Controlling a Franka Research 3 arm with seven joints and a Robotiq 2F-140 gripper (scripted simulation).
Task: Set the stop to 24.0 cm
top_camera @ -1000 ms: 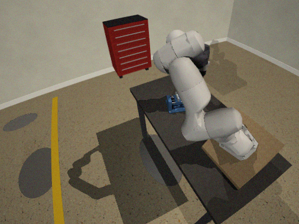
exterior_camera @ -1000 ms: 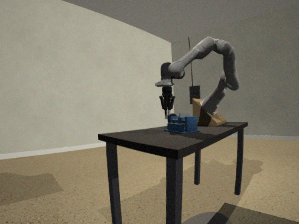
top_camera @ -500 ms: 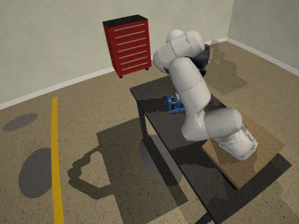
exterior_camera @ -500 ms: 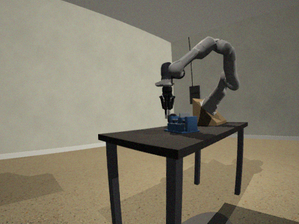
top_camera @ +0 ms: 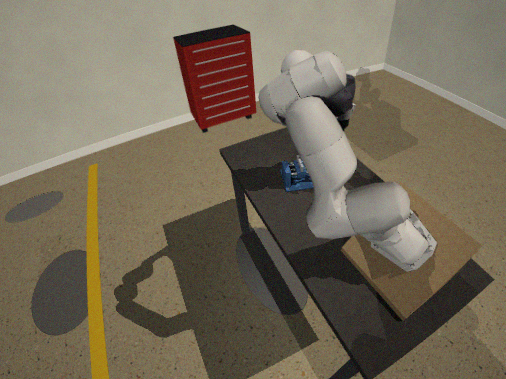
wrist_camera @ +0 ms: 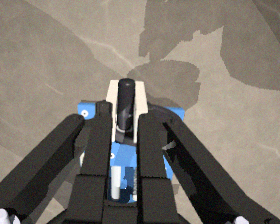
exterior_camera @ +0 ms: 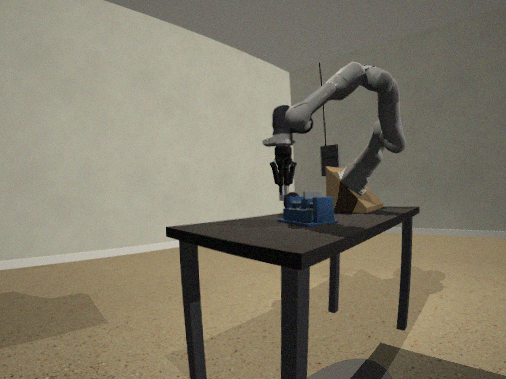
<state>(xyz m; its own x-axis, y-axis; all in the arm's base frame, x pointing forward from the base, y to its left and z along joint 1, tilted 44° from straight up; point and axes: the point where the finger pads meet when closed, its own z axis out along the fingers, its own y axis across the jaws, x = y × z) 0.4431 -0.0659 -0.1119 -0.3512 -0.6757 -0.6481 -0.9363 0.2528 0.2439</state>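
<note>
Now: the handwheel grip 20 mm below my hand.
</note>
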